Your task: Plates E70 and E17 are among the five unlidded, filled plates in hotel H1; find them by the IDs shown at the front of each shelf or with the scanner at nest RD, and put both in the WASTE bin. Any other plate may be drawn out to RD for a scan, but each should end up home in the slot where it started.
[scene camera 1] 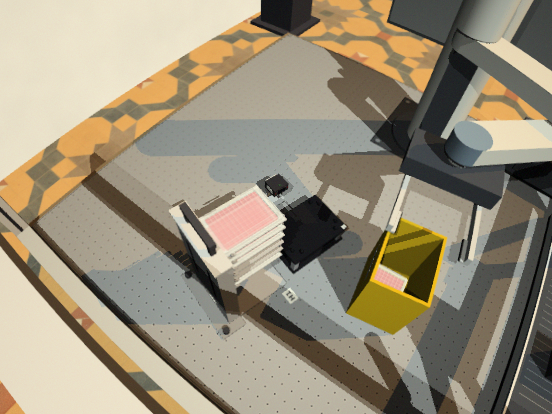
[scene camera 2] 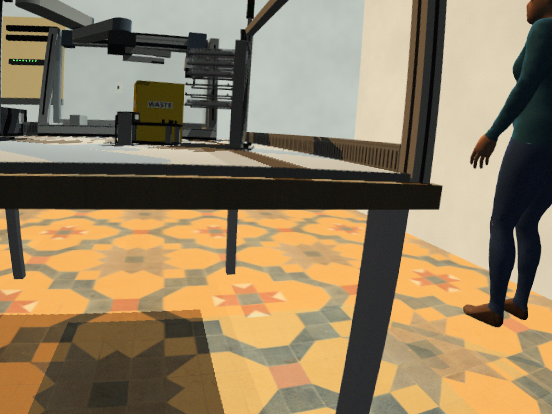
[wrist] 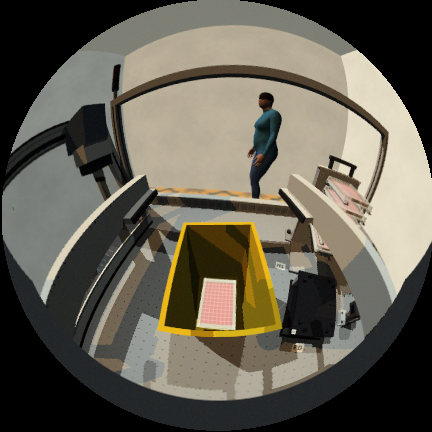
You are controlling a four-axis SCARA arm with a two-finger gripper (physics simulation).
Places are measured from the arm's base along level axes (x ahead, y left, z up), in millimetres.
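Pixels of known places: gripper, fingertip midpoint: (scene camera 1: 428, 245) (scene camera 2: 167, 58) (wrist: 217, 180).
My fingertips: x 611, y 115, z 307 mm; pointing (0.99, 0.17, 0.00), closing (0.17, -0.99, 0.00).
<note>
Behind a point stands the place of what it marks.
My gripper (scene camera 1: 430, 236) {y 115, x 611, z 307 mm} (wrist: 217, 180) {y 115, x 611, z 307 mm} is open, its fingers on either side above the yellow WASTE bin (scene camera 1: 382, 307) {y 118, x 667, z 128 mm} (scene camera 2: 160, 92) {y 51, x 596, z 178 mm} (wrist: 262, 300) {y 51, x 556, z 187 mm}, with no plate between them. An unlidded plate with pink wells (scene camera 1: 391, 277) {y 111, x 542, z 32 mm} (wrist: 218, 304) {y 109, x 582, z 28 mm} lies inside the bin; its ID cannot be read. Hotel H1 (scene camera 1: 227, 287) {y -127, x 841, z 220 mm} (scene camera 2: 240, 95) {y -263, x 808, z 154 mm} (wrist: 327, 172) {y -147, x 819, z 287 mm} holds several stacked plates, the top one (scene camera 1: 243, 219) {y -166, x 745, z 280 mm} showing pink wells. The shelf IDs cannot be read in these views. The black nest RD (scene camera 1: 312, 230) {y -105, x 573, z 73 mm} (wrist: 311, 305) {y -102, x 570, z 73 mm} stands between hotel and bin and holds no plate.
A small black scanner (scene camera 1: 276, 185) {y -242, x 533, z 96 mm} (wrist: 352, 312) {y -225, x 520, z 85 mm} stands beside the nest. An H1 label (scene camera 1: 290, 295) {y -62, x 717, z 13 mm} (wrist: 280, 266) {y -63, x 714, z 13 mm} lies on the table near the hotel. A person (scene camera 2: 532, 100) (wrist: 267, 130) stands beyond the table's frame.
</note>
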